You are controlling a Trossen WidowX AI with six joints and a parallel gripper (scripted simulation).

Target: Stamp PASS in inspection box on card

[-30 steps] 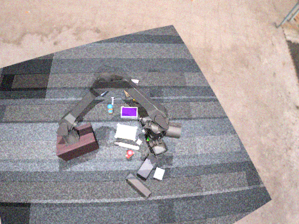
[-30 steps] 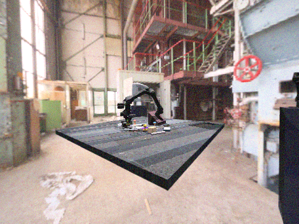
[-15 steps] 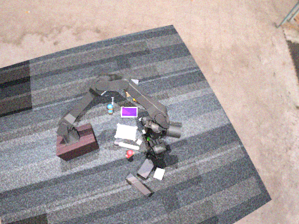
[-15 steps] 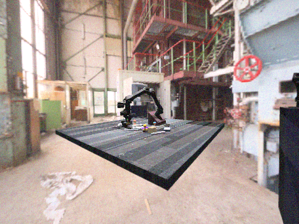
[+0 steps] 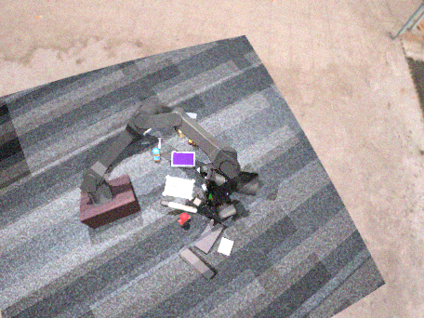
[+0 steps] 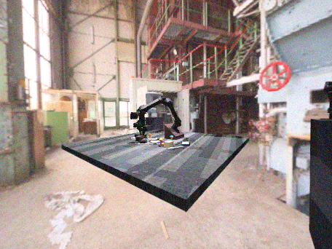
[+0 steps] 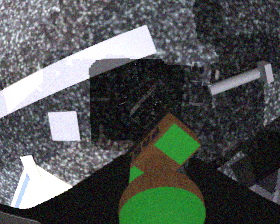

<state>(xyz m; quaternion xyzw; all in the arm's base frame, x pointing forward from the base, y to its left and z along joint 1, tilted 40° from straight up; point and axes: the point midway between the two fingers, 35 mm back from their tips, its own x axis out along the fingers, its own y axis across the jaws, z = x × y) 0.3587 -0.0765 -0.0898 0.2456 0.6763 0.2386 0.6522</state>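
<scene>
Now: gripper tip 40 mm past the ink pad, 190 mm to the right of it and 60 mm above it. The rest, counted from my gripper tip: card 100 mm behind, 100 mm to the left, 60 mm below; then green-knobbed stamp right at my gripper tip; then red stamp 130 mm behind, 20 mm to the right, 40 mm below.
</scene>
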